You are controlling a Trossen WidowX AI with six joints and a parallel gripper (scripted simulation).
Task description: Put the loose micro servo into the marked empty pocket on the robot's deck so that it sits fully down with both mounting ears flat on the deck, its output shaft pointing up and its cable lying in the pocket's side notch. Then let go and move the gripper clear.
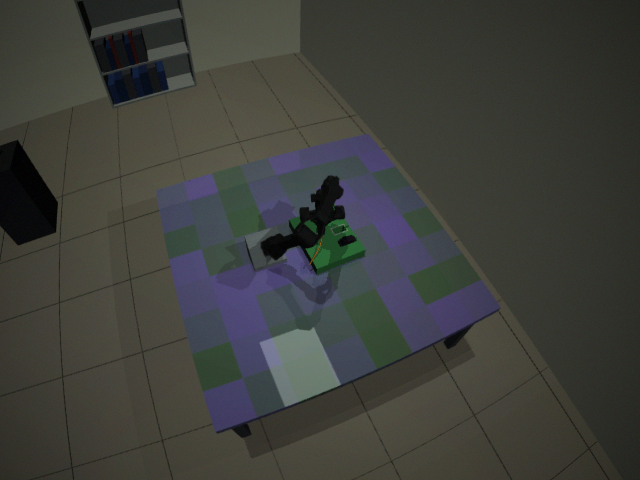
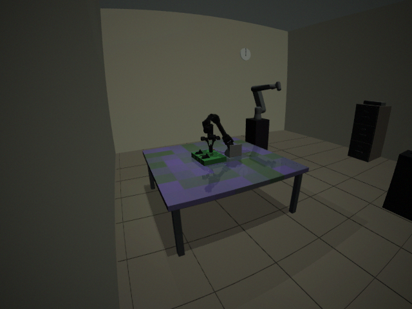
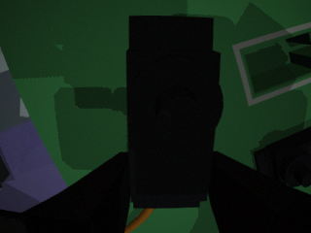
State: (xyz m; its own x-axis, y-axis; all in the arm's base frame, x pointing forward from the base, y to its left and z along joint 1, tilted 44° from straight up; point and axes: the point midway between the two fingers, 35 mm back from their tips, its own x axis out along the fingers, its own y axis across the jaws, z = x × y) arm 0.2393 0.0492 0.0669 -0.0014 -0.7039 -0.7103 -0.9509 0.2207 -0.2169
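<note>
The green deck lies 100 mm below my gripper tip and 10 mm behind it.
</note>
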